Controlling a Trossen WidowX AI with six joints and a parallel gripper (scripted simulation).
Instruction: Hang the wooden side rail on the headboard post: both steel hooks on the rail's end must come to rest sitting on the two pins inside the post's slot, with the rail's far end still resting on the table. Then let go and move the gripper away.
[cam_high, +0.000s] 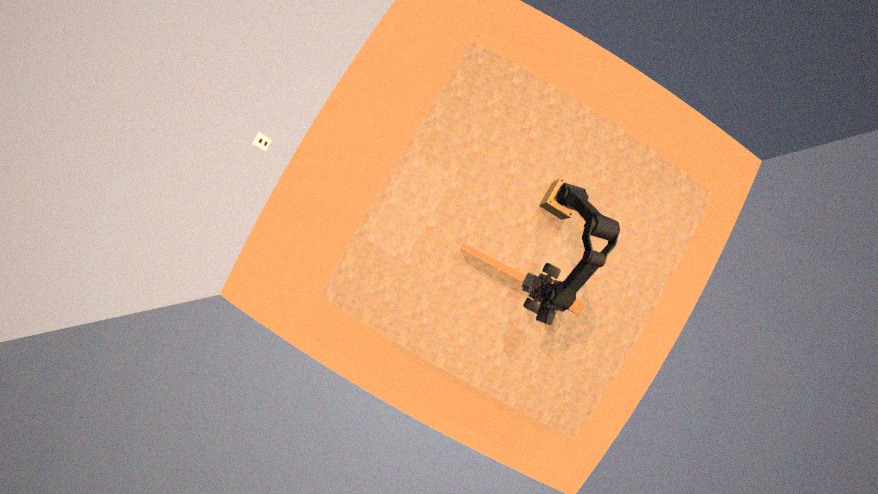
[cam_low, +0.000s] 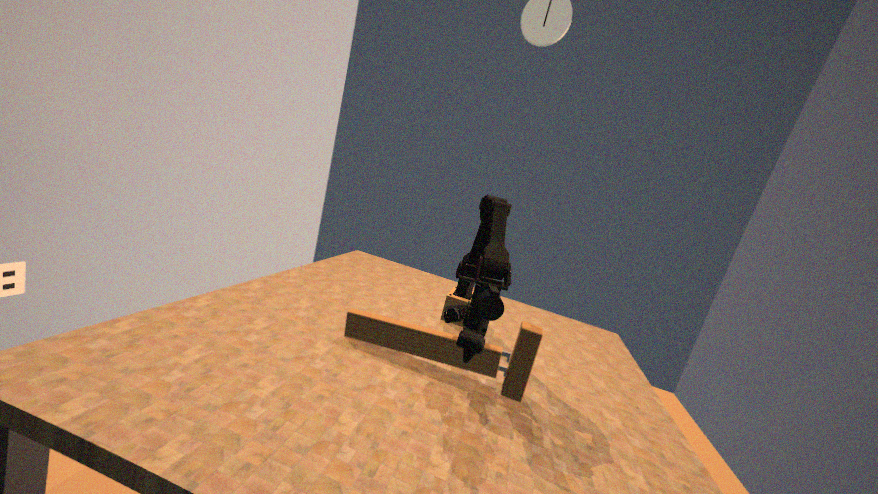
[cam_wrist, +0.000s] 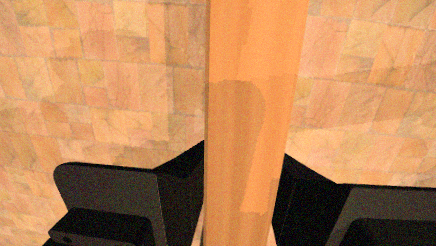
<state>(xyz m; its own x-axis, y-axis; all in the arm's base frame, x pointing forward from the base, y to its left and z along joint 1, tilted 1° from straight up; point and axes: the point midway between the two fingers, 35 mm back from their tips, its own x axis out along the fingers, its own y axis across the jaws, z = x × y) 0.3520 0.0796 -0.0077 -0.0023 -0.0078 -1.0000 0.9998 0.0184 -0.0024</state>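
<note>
My gripper tip is now 13 cm to the right of the headboard post and 4 cm below it.
</note>
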